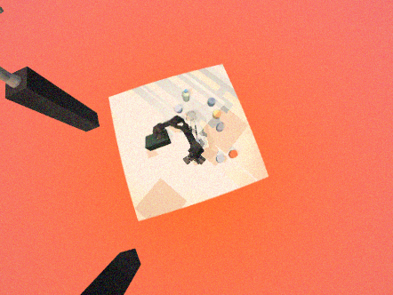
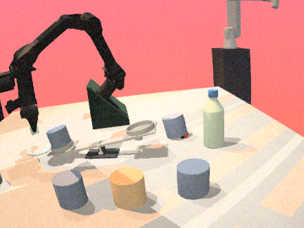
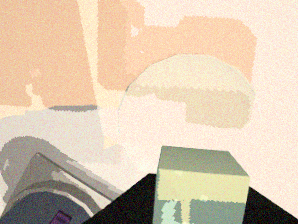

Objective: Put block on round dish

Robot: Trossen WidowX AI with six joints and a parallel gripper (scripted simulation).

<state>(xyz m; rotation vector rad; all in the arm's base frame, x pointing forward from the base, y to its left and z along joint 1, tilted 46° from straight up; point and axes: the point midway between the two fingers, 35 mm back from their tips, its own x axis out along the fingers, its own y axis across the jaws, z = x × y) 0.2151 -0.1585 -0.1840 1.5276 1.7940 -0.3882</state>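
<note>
My gripper tip is 70 mm above the round pale dish. Round my gripper tip: red toy car (20 mm ahead, 490 mm to the left, 60 mm below); then balance beam (90 mm ahead, 240 mm to the left, 50 mm below); then pale green block (10 mm above).
</note>
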